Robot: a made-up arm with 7 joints.
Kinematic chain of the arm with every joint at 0, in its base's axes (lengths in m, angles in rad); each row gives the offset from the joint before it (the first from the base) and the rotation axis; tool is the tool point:
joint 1: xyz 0 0 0.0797 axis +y
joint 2: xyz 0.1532 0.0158 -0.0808 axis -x
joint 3: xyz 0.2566 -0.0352 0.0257 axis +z
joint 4: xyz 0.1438 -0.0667 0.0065 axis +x
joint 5: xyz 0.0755 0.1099 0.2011 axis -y
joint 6: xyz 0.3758 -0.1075 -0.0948 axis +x
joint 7: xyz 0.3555 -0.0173 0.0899 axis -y
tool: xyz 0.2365 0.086 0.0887
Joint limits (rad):
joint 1: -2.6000..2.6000
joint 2: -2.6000..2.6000
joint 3: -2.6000..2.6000
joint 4: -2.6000..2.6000
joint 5: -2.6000..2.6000
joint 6: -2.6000..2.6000
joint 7: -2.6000..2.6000
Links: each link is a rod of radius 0.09 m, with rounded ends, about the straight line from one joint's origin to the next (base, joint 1, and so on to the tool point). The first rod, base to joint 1, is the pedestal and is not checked.
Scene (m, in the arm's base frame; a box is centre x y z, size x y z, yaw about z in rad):
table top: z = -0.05
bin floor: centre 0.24 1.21 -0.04 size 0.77 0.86 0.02 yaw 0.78
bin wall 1: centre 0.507 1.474 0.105 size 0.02 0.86 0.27 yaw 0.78
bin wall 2: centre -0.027 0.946 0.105 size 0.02 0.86 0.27 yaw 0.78
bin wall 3: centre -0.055 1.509 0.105 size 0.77 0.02 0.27 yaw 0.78
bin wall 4: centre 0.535 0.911 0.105 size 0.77 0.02 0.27 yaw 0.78
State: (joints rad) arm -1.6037 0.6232 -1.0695 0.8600 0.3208 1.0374 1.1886
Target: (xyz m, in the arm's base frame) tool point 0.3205 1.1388 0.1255
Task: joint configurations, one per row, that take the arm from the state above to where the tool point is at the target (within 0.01 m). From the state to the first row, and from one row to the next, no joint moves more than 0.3 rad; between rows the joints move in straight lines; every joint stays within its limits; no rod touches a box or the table.
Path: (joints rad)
1: -1.6018 0.9008 -1.0481 0.7508 0.3541 1.0367 1.1621
2: -1.5999 1.1784 -1.0267 0.6415 0.3874 1.0360 1.1356
3: -1.5980 1.4560 -1.0053 0.5323 0.4208 1.0353 1.1091
4: -1.5529 1.6935 -1.0716 0.3416 0.6443 0.9076 1.0607
5: -1.5078 1.9310 -1.1378 0.1510 0.8678 0.7800 1.0122
6: -1.4627 2.1685 -1.2041 -0.0396 1.0913 0.6523 0.9637
7: -1.3275 2.2498 -1.2998 0.1831 1.1171 0.7196 0.8436

